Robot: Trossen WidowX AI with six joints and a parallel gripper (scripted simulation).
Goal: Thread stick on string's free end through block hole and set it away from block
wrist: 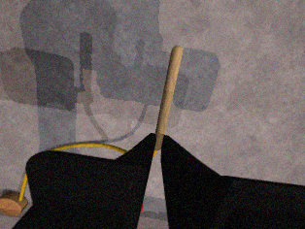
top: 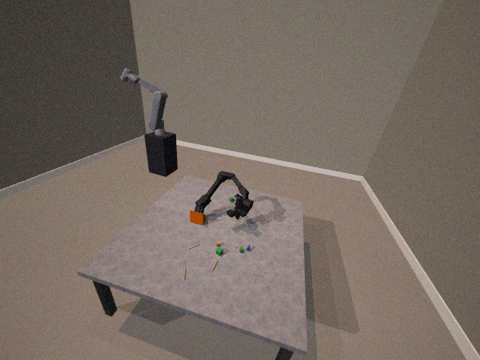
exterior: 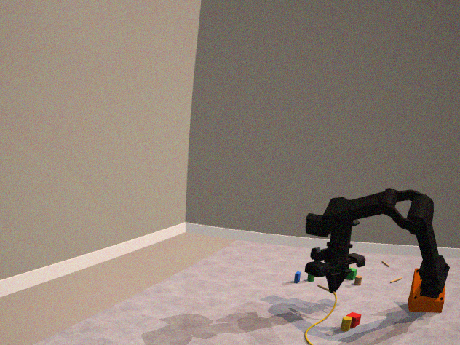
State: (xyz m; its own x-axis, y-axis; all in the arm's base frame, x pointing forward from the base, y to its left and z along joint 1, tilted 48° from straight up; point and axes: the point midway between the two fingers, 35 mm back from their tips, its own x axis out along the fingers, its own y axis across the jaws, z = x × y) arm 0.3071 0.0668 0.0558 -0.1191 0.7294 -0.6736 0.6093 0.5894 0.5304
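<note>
The thin wooden stick is 1 cm to the right of my gripper tip and 1 cm ahead of it. From my gripper tip the other things lie so: yellow cylinder: 12 cm to the left, 7 cm behind, 4 cm below; blue piece: 21 cm to the right, 16 cm ahead, 4 cm below; red block: 8 cm to the left, 8 cm behind, 4 cm below.
</note>
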